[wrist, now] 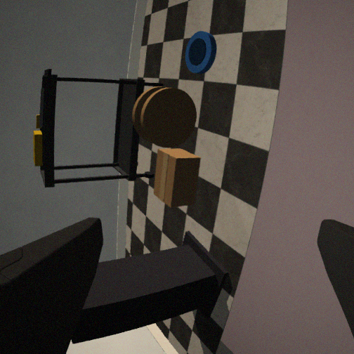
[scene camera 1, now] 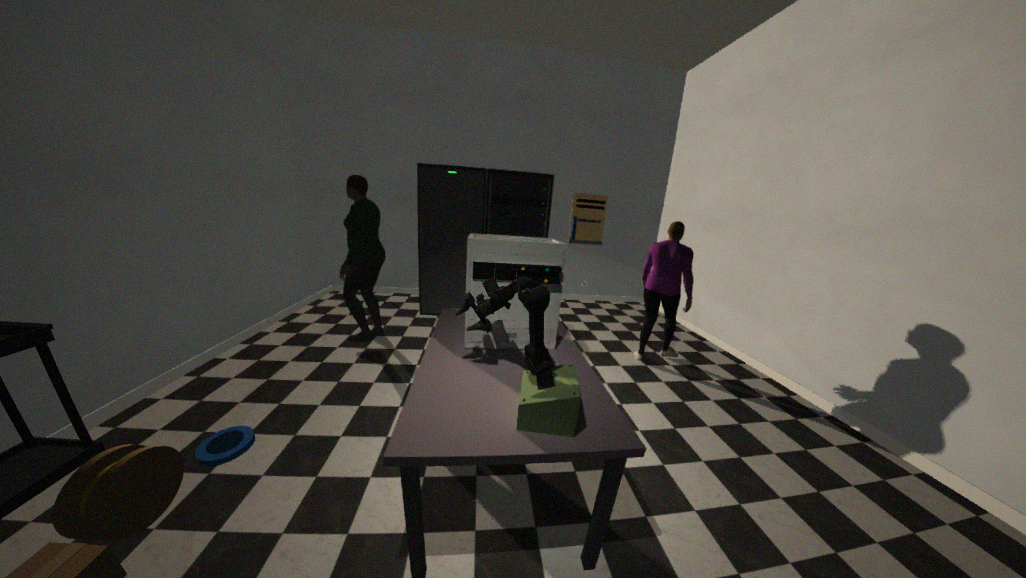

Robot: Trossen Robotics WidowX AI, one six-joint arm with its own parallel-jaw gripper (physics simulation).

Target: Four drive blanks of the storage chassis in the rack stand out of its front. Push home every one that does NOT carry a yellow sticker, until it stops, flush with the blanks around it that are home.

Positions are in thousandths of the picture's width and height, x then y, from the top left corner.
I see my gripper (scene camera 1: 450, 558) and a white rack (scene camera 1: 491, 451).
My gripper shows as well in the wrist view (wrist: 606, 660). The wrist view does not show the white rack: it is out of frame.
